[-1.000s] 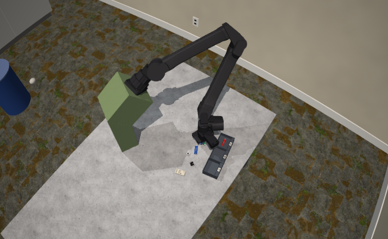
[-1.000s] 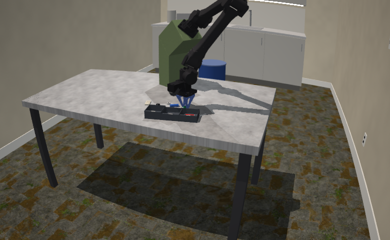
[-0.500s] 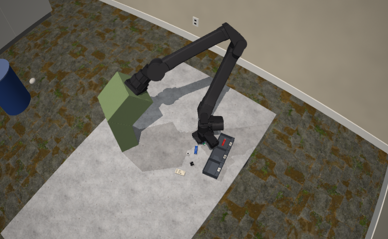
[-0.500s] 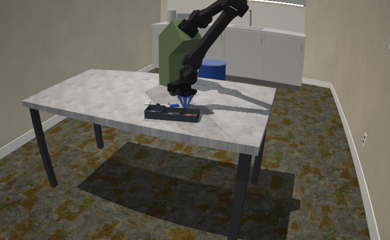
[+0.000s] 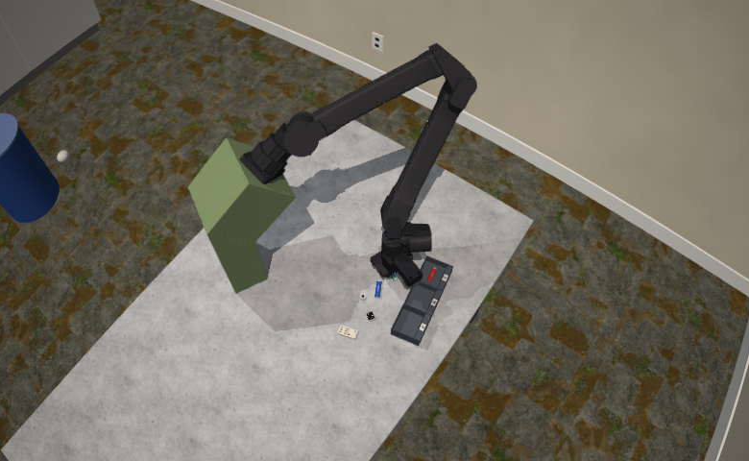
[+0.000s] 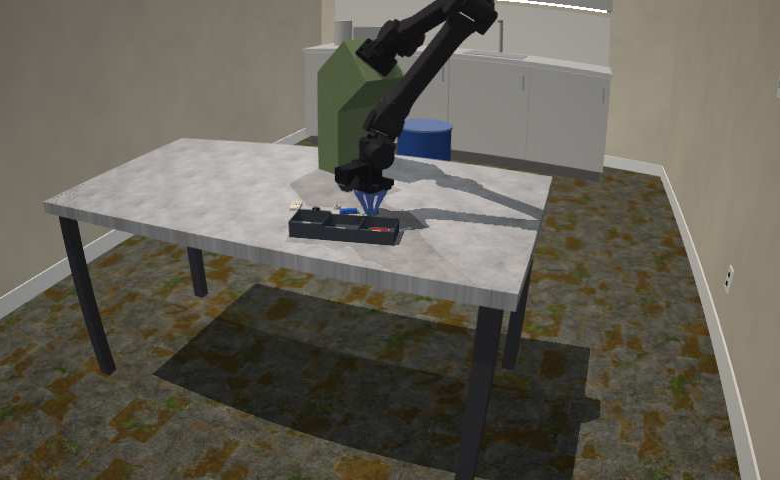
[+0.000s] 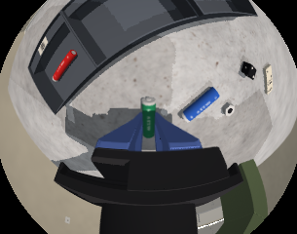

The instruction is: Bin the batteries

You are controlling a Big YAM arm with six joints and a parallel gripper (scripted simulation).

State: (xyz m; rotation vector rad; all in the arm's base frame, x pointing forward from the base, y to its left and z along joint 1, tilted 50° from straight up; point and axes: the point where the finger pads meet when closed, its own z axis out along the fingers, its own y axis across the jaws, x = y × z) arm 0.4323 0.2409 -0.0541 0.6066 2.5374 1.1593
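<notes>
Right now my hand is 60 mm to the left of the blue battery. The rest, counted from my hand: white ring-shaped piece: 20 mm behind, 110 mm to the right, 10 mm below; then green battery: right at my hand; then red battery: 100 mm ahead, 70 mm to the left.
</notes>
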